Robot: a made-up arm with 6 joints. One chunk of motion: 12 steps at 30 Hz.
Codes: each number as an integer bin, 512 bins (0 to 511) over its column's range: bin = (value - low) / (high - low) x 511, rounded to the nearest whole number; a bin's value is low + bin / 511 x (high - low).
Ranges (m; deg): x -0.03..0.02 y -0.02..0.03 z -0.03..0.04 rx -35..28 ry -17..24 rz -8..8
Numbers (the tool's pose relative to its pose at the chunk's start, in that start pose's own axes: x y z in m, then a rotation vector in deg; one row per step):
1: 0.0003 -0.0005 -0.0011 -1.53 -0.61 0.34
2: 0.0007 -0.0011 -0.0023 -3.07 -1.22 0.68
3: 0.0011 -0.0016 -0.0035 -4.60 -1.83 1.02
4: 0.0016 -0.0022 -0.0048 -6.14 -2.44 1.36
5: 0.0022 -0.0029 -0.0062 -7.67 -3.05 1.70
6: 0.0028 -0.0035 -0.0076 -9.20 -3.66 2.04
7: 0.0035 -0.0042 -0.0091 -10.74 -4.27 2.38
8: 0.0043 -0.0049 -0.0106 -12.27 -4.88 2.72
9: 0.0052 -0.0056 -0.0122 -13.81 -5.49 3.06
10: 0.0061 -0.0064 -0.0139 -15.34 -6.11 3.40
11: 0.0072 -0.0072 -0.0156 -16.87 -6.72 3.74
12: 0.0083 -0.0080 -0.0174 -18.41 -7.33 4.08
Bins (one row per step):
1: 310 199 211 271 204 266
2: 314 193 202 259 197 277
3: 318 188 193 247 189 288
4: 323 182 184 234 181 299
5: 329 175 174 222 174 310
6: 335 169 164 209 166 321
7: 342 161 153 197 159 332
8: 351 154 142 184 151 342
9: 360 147 130 172 143 353
10: 369 139 118 159 136 364
11: 380 131 105 147 128 375
12: 391 123 92 135 121 386

